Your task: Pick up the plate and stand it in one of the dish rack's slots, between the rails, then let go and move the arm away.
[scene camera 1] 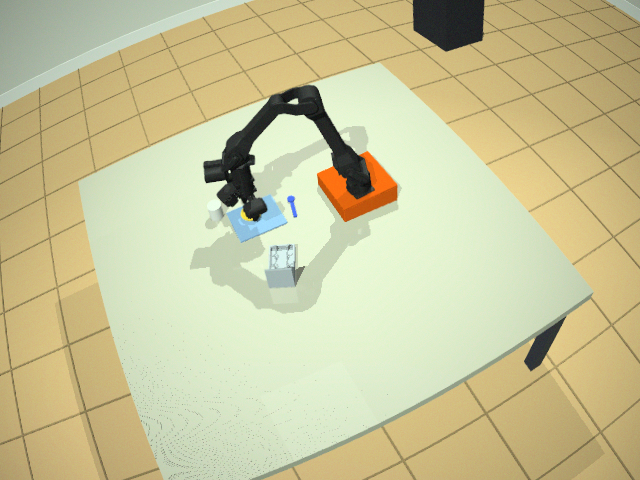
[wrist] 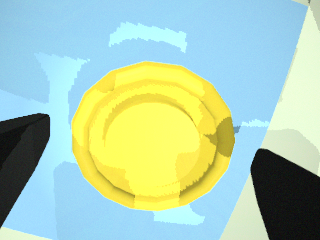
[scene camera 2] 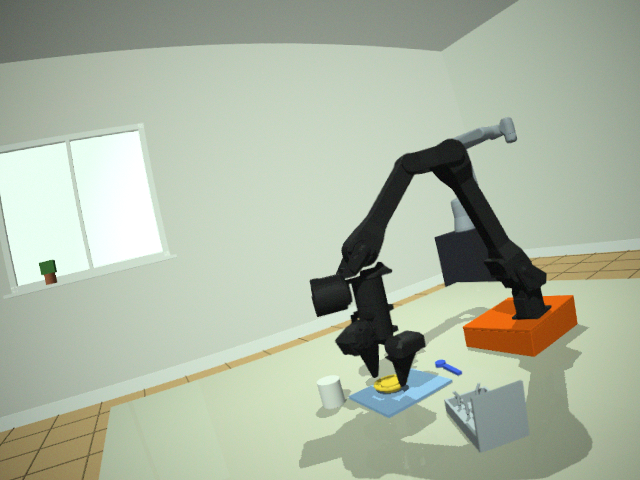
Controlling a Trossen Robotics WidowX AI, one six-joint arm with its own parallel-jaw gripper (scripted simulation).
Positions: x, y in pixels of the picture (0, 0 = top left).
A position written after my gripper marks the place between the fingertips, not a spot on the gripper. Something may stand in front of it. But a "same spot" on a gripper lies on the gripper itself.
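My gripper is there in scene camera 1 (250, 211), and a grey dish rack is in scene camera 1 too. The wrist view has my gripper, but the grey dish rack is out of frame in the wrist view. Scene camera 2 shows my gripper and the grey dish rack. On my gripper, (wrist: 279, 184) and (scene camera 2: 372, 368) are the same spot. On the grey dish rack, (scene camera 2: 489, 418) and (scene camera 1: 273, 278) are the same spot.
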